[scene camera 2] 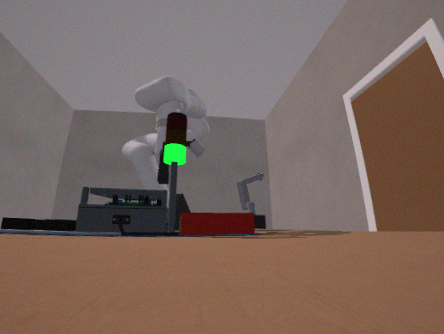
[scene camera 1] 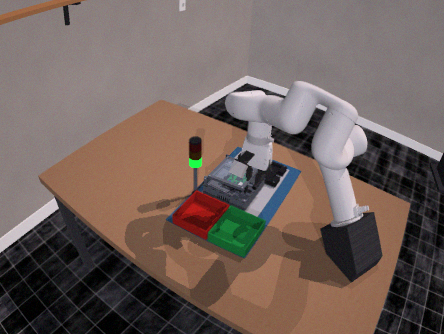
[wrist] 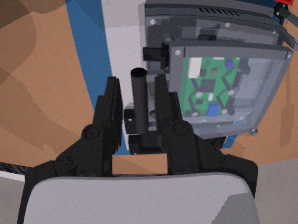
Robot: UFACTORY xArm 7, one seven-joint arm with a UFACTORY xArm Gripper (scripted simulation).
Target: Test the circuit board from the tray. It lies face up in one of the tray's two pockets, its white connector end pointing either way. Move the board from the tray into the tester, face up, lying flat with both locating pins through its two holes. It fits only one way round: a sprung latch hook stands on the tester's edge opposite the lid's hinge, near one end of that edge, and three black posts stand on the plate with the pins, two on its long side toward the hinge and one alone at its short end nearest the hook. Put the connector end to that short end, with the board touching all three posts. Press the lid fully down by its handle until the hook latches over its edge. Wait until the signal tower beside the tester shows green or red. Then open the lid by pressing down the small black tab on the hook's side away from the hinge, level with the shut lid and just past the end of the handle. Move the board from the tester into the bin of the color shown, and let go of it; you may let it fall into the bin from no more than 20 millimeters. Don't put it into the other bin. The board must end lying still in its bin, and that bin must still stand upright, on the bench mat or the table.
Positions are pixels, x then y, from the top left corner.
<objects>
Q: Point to a red bin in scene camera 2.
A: At 192, 223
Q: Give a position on a green bin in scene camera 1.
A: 237, 226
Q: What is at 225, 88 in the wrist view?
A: A tester lid.
</objects>
